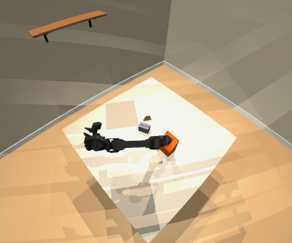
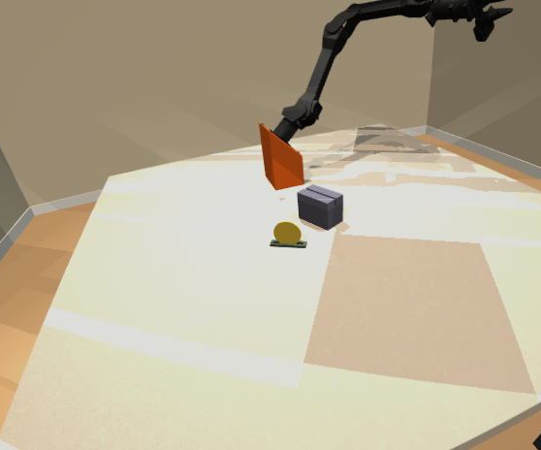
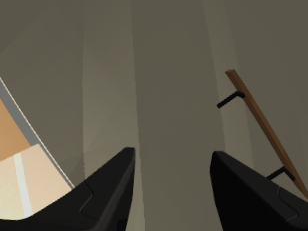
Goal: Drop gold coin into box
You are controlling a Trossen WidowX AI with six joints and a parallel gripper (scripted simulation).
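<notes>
Right now my gripper tip is 62 cm to the left of the gold coin, 45 cm above it and 5 cm short of it.
</notes>
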